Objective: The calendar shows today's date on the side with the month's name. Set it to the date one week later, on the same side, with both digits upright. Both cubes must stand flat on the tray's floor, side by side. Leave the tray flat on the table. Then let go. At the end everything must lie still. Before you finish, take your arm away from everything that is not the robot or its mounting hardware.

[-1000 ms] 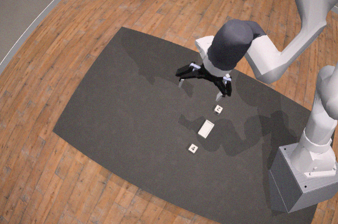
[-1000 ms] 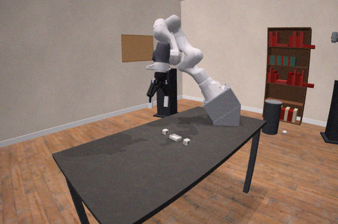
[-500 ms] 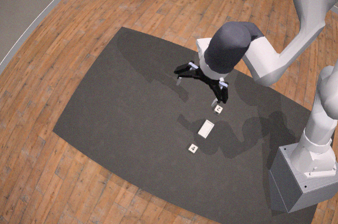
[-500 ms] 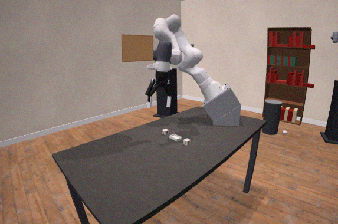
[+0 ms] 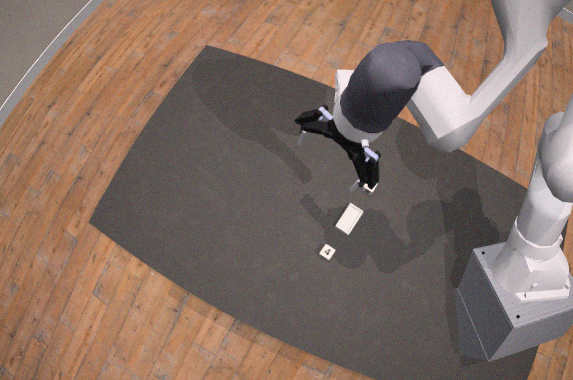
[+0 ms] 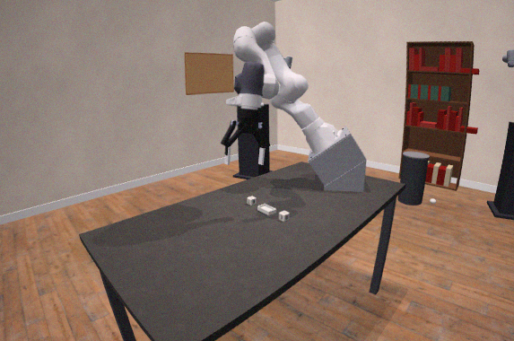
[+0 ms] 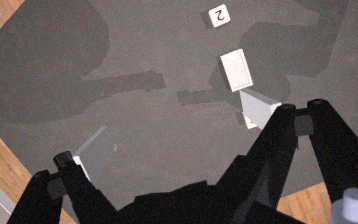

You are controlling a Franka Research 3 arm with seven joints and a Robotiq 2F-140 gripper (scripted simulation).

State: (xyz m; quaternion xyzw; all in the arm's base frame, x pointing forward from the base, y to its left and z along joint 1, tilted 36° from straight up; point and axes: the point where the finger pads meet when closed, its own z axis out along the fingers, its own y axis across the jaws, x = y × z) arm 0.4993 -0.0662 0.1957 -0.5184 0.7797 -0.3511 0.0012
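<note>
Right now my hand is 210 mm above the white cube, 150 mm to the right of it and 40 mm past it. Also, from my hand: white tray (220 mm below, 80 mm behind, 50 mm to the left).
</note>
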